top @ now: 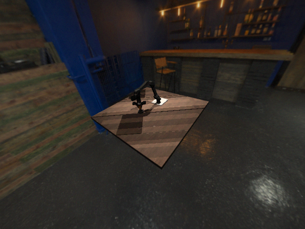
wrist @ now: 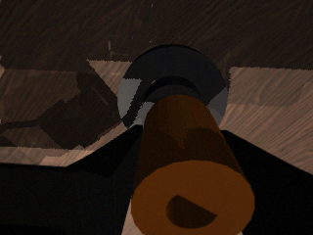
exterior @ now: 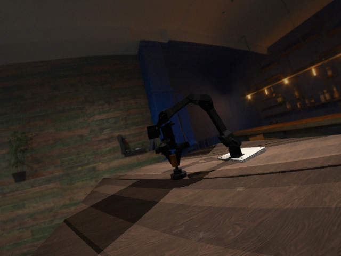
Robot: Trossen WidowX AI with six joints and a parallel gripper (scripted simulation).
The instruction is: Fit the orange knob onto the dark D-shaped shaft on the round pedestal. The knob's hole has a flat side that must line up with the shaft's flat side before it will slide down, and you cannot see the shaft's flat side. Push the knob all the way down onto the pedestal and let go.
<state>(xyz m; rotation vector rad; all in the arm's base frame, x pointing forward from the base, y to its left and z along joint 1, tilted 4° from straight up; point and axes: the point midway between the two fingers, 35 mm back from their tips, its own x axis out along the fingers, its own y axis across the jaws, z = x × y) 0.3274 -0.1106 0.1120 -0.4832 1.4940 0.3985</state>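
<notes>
My gripper tip is 40 mm above the dark round pedestal. From my gripper tip the other things lie so: orange knob: 20 mm above.
</notes>
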